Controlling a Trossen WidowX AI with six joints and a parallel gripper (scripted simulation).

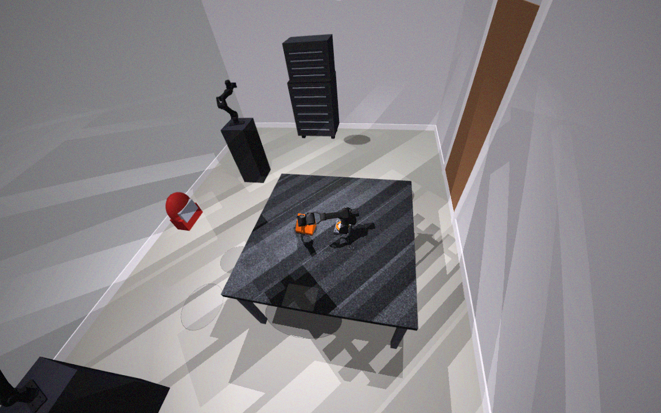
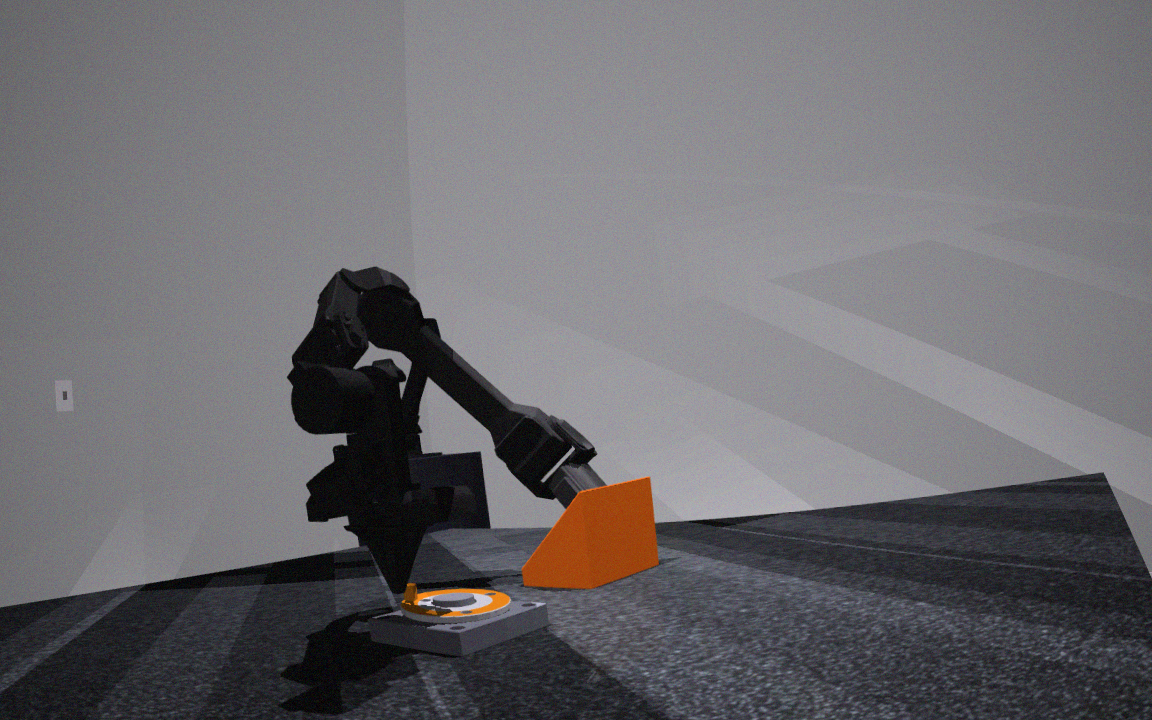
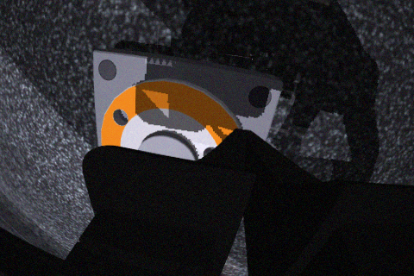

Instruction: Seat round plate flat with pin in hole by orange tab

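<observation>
Right now the square grey base is 40 mm to the left of my gripper tip, 30 mm behind it and 20 mm below it. The rest, counted from my gripper tip: round plate (20 mm to the left, 20 mm behind, 10 mm below).
</observation>
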